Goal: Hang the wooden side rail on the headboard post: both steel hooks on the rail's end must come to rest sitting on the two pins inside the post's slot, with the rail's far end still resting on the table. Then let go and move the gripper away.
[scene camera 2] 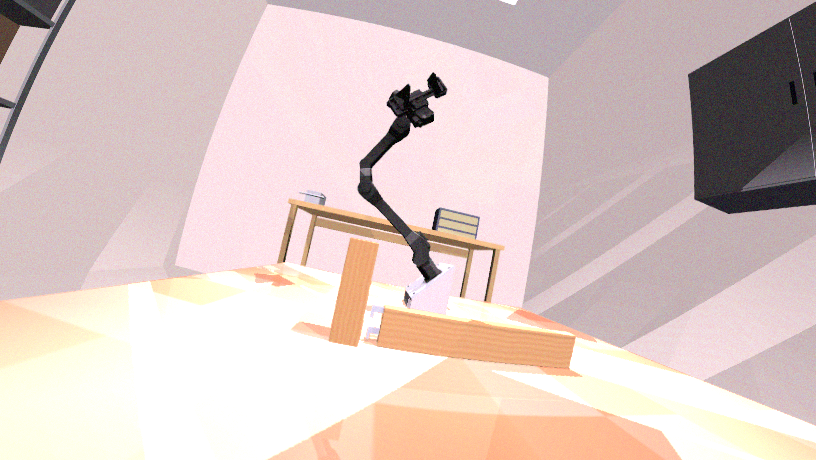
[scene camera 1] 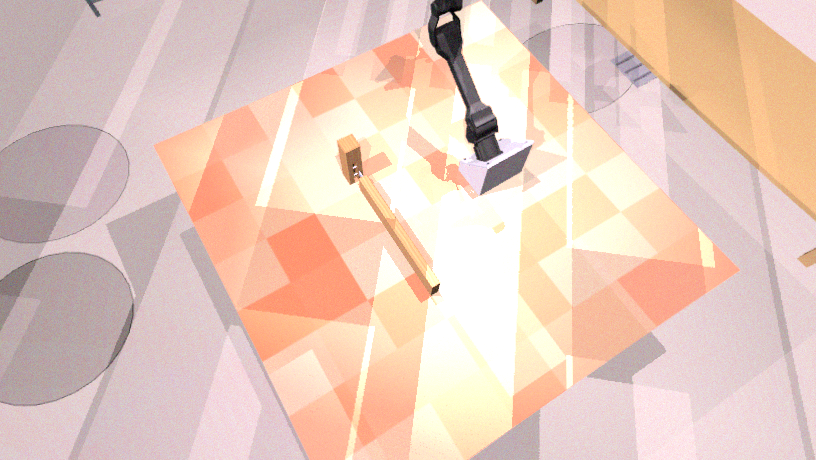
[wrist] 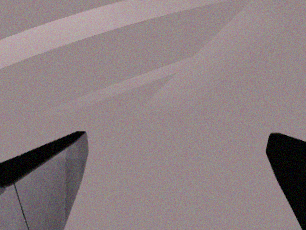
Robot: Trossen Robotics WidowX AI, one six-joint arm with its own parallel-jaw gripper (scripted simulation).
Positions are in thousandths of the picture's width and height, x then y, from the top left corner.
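Labels:
A wooden side rail is visible in scene camera 2 (504,718) and likewise in scene camera 1 (518,586), but it is out of frame in the wrist view.

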